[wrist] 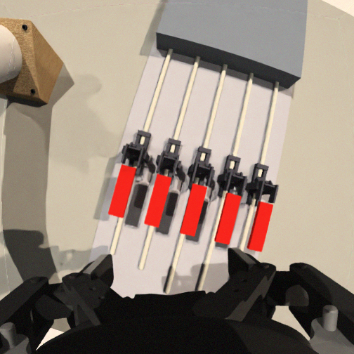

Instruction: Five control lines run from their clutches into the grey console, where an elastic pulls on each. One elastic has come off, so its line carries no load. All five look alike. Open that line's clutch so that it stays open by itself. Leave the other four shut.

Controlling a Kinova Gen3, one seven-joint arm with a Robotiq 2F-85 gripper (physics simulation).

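Observation:
The grey console [230,37] is at the top of the wrist view. Five pale control lines run down from it, each through a black clutch with a red handle: far left [122,191], second [158,200], middle [193,210], fourth [228,219] and far right [260,226]. All five handles point away from the console, roughly along their lines, and look alike. Which line carries no load cannot be told here. My gripper [170,264] is open and empty, with its fingertips below the handles in the view. The far right line's lower end is hidden behind my right finger.
The clutches are mounted on a pale board [137,110], in a close row with narrow gaps between handles. A wooden block [42,65] with part of a white cylindrical arm link [7,54] stands at the upper left. A long shadow falls below the block.

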